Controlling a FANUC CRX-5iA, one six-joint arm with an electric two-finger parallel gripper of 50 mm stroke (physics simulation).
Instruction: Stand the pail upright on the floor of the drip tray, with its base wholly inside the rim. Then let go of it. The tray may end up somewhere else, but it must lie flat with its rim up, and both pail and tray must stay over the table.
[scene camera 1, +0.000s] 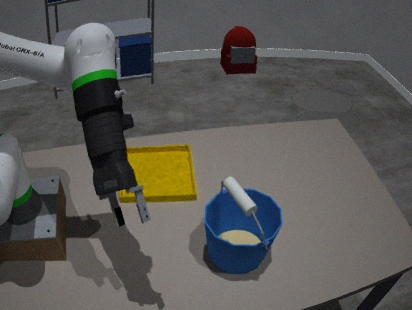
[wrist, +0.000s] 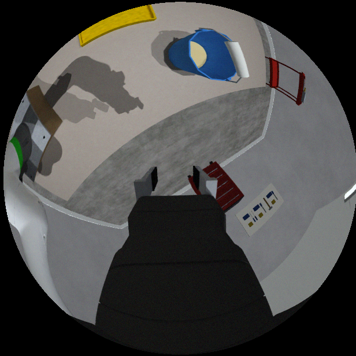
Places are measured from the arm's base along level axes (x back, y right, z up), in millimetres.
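Pixels of known places: gripper, fingertip midpoint: (scene camera 1: 133, 223); arm's base, link origin: (scene camera 1: 22, 207).
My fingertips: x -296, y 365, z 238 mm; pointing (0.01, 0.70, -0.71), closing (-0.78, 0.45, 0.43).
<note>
For each thing: its middle in the pictures, then the offset to it from my fingertips. "*": a spot on its surface instead. Level surfaces: height alone.
- blue pail, surface spot: (scene camera 1: 235, 257) * dx -235, dy +1, dz -237 mm
- wire handle with a white grip, surface spot: (scene camera 1: 240, 196) * dx -259, dy -59, dz -82 mm
- yellow drip tray, body centre: (scene camera 1: 156, 172) dx -192, dy -460, dz -326 mm
- table, surface height: dz -339 mm
A blue pail (scene camera 1: 235, 257) (wrist: 182, 54) stands upright on the table, with a pale inner bottom and a wire handle with a white grip (scene camera 1: 240, 196) (wrist: 237, 59) standing up over its rim. A yellow drip tray (scene camera 1: 160, 172) (wrist: 117, 23) lies flat, rim up, behind and to the left of the pail in the scene view; the arm hides its left edge there, and part of it shows in the wrist view. My gripper (scene camera 1: 131, 214) (wrist: 174, 173) is open and empty, above the table in front of the tray and left of the pail, touching neither.
The arm's base stands on a wooden block (scene camera 1: 62, 225) (wrist: 47, 112) at the left of the table (scene camera 1: 320, 200). The table's right and front edges show beyond the pail. A red welding mask (scene camera 1: 240, 52) and a shelf rack (scene camera 1: 152, 45) are behind the table.
</note>
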